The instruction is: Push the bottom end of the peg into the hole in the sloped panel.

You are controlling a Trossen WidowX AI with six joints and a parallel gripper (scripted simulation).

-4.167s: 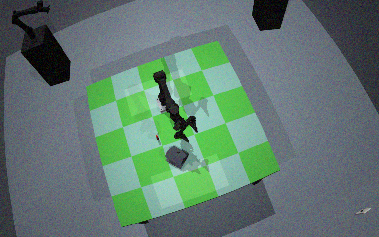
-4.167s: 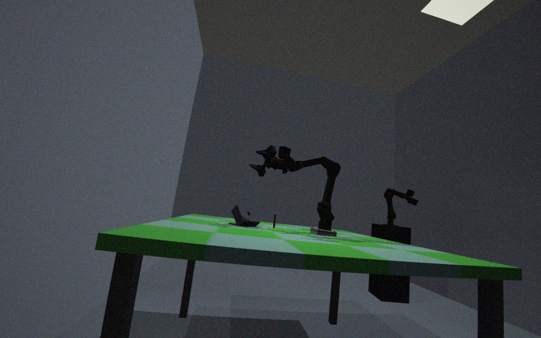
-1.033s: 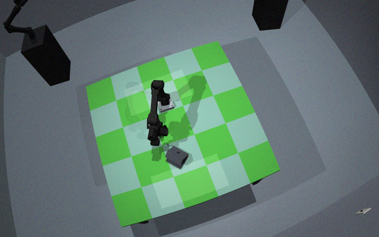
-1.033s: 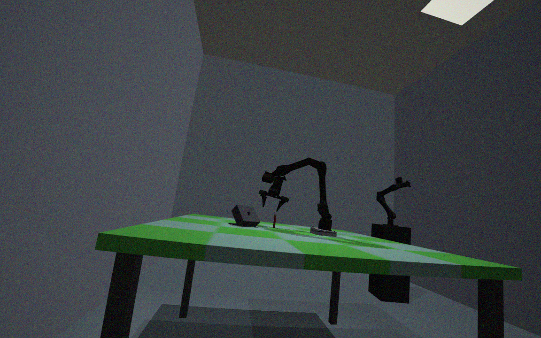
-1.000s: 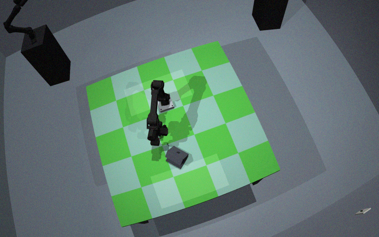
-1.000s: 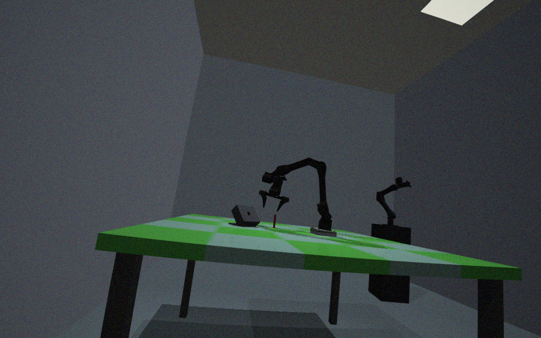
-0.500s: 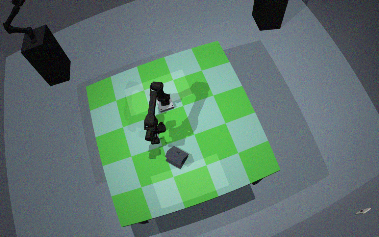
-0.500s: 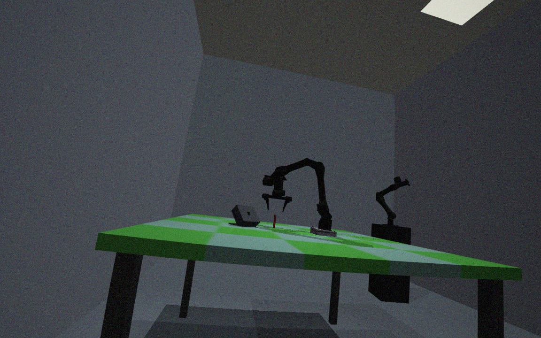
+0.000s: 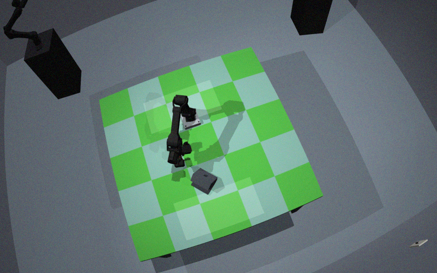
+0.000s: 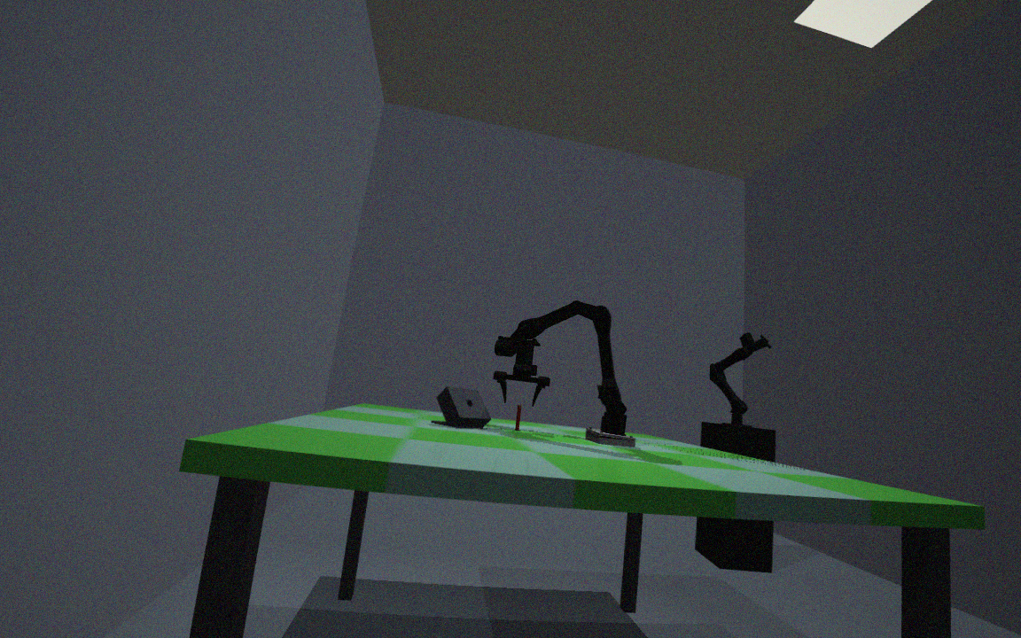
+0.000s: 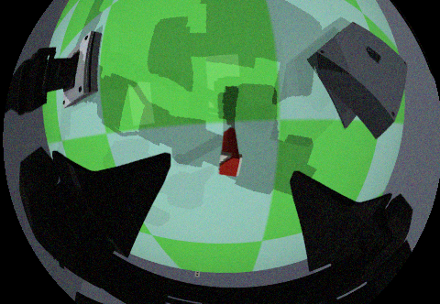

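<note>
The red peg lies 20 mm below my gripper tip. The rest, counted from my gripper tip: sloped panel 170 mm ahead, 120 mm to the left, 30 mm below.
</note>
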